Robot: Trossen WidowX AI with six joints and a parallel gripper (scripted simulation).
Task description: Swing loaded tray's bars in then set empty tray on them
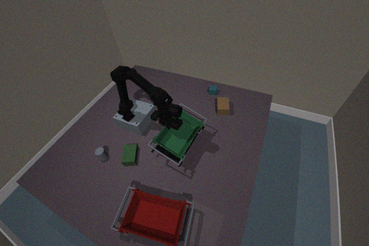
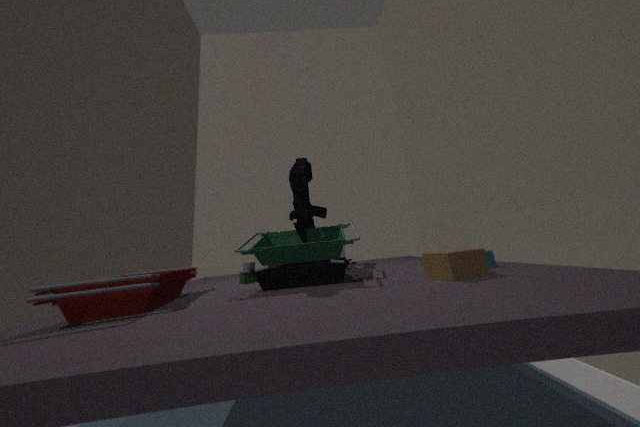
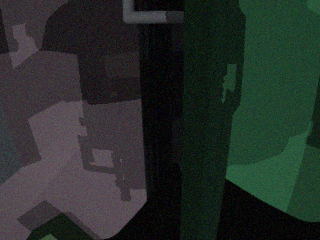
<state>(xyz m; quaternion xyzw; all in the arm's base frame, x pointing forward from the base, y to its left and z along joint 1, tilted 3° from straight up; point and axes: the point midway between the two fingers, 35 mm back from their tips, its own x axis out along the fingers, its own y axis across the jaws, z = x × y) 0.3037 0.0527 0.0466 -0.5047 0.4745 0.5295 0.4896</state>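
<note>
The green tray is 8 cm ahead of my gripper tip, 1 cm to the left of it and 1 cm above it. From my gripper tip the other things lie so: orange block: 16 cm ahead, 40 cm to the left, 9 cm below; grey cylinder: 29 cm behind, 33 cm to the right, 8 cm below; green block: 14 cm behind, 23 cm to the right, 10 cm below.
</note>
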